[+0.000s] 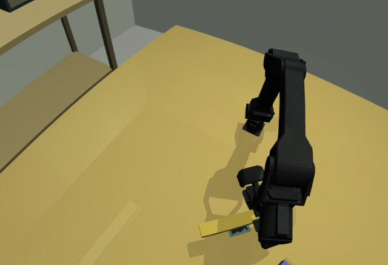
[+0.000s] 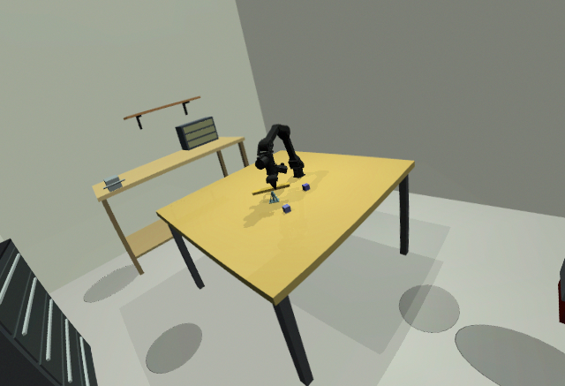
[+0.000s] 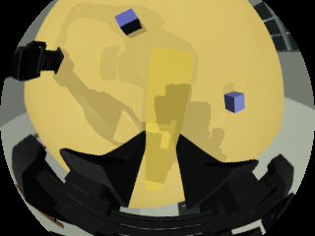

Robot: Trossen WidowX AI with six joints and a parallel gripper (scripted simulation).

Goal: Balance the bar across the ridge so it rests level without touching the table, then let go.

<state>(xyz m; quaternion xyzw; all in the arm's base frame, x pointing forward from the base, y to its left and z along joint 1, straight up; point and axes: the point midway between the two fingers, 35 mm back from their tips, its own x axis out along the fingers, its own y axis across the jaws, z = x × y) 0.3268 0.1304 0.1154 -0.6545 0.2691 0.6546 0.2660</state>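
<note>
My gripper tip is now 20 mm short of the yellow bar and 20 mm to the left of it.
</note>
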